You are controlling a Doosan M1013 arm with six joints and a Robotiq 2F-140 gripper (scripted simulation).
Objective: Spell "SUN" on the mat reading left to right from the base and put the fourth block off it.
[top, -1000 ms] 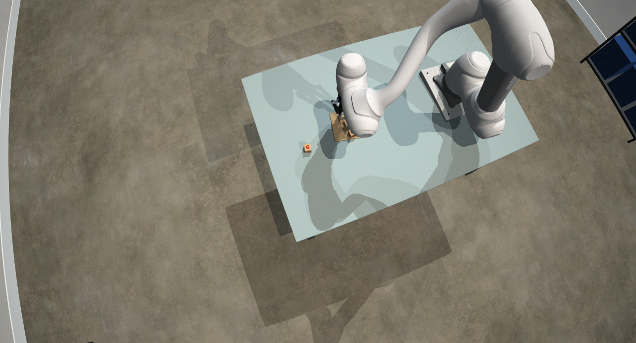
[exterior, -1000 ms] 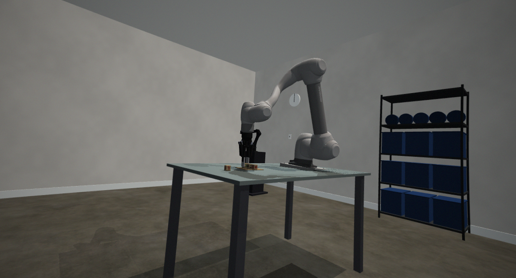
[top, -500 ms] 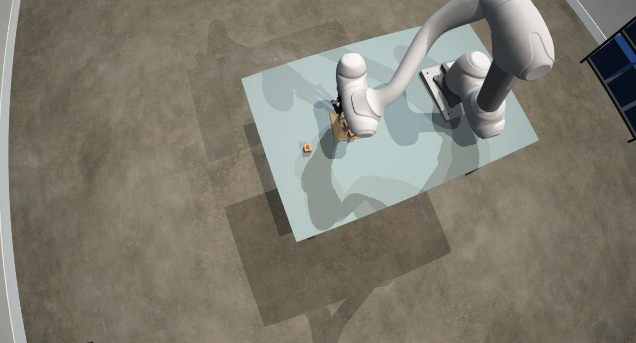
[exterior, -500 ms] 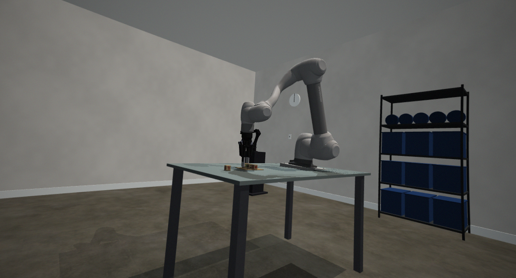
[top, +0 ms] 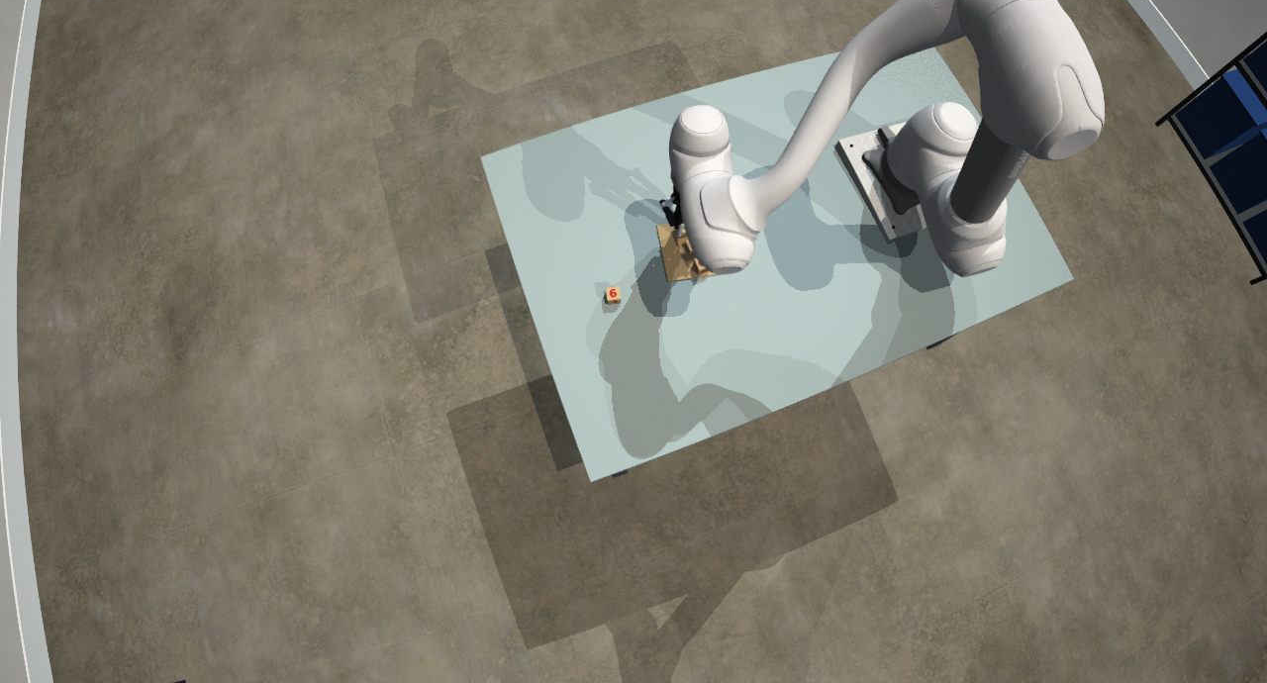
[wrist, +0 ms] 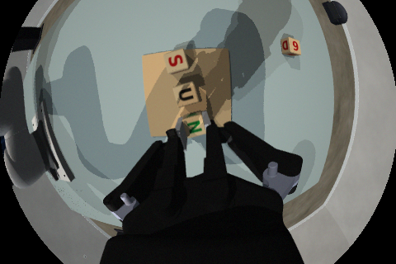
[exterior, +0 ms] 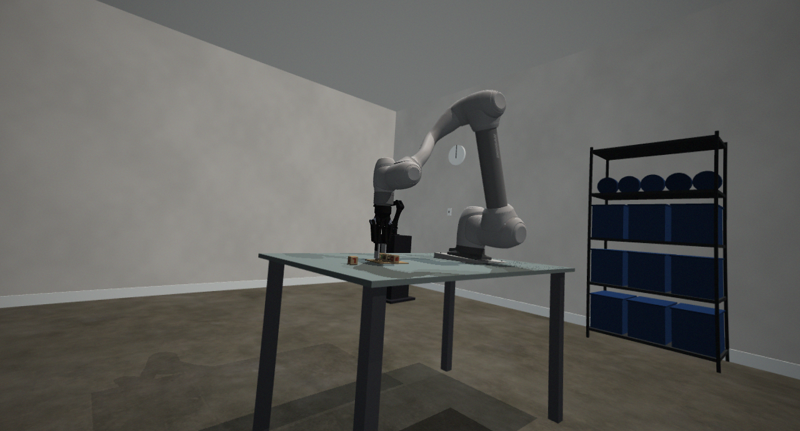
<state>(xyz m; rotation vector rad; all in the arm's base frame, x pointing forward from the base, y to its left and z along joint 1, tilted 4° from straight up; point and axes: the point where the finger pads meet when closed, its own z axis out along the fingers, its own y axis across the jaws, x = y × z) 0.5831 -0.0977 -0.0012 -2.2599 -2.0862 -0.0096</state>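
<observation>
Right now my hand is 20 mm above the N block. Also, from my hand: S block: 100 mm to the left, 20 mm below, 10 mm ahead; mat: 50 mm to the left, 40 mm below; 6 block: 220 mm ahead, 70 mm to the left, 30 mm below.
</observation>
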